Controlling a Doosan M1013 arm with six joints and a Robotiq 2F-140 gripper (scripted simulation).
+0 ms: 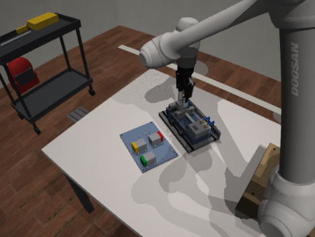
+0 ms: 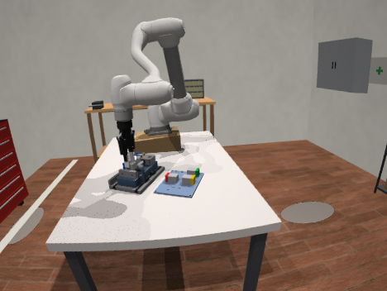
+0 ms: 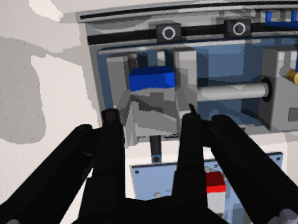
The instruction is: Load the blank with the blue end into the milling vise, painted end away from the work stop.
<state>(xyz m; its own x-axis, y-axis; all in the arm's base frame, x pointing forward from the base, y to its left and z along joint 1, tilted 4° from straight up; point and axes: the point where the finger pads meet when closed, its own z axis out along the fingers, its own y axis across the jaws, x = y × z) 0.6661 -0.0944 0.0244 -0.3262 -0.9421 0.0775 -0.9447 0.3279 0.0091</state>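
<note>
Now: hand 30 mm above the blue-ended blank. Round my hand: vise: 100 mm below, 60 mm behind, 30 mm to the left; then red-ended blank: 210 mm to the left, 110 mm below, 10 mm behind; then infeed plate: 250 mm to the left, 140 mm below.
</note>
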